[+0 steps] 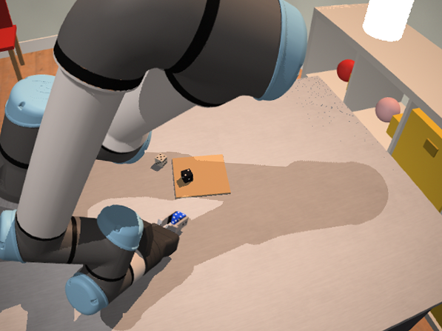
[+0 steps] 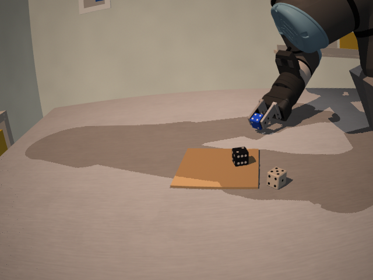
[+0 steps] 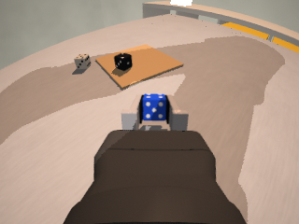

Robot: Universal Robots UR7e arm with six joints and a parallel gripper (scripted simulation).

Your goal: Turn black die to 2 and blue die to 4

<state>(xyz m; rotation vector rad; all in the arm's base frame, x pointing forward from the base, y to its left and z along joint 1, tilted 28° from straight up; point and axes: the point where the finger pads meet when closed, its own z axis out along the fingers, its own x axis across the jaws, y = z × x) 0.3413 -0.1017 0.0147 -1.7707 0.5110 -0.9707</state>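
My gripper is now 10 mm short of the blue die and 10 mm above it. The rest, counted from my hand: white die (20 mm ahead, 220 mm to the left, 20 mm below); black die (70 mm ahead, 140 mm to the left, 20 mm below); orange mat (110 mm ahead, 140 mm to the left, 30 mm below).
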